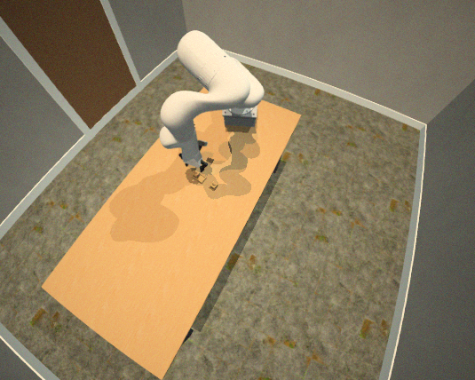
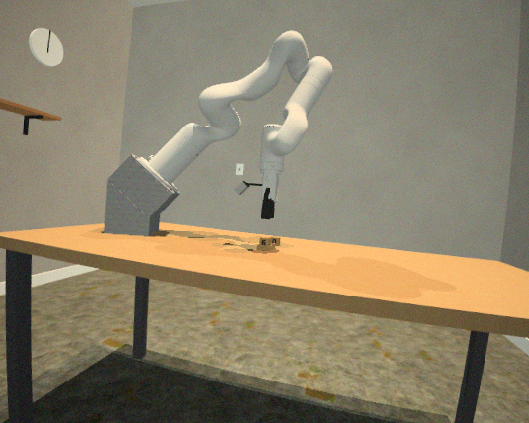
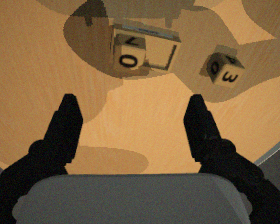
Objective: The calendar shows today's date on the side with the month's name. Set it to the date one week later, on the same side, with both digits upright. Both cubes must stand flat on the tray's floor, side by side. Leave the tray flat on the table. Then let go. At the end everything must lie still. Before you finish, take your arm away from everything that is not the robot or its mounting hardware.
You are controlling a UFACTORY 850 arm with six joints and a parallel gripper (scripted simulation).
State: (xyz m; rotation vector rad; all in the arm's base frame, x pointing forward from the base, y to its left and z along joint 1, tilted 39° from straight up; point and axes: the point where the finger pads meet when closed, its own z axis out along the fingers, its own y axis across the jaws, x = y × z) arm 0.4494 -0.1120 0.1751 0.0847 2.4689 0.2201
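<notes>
Right now the wooden calendar tray is 110 mm below my hand and 10 mm to the left of it.
</notes>
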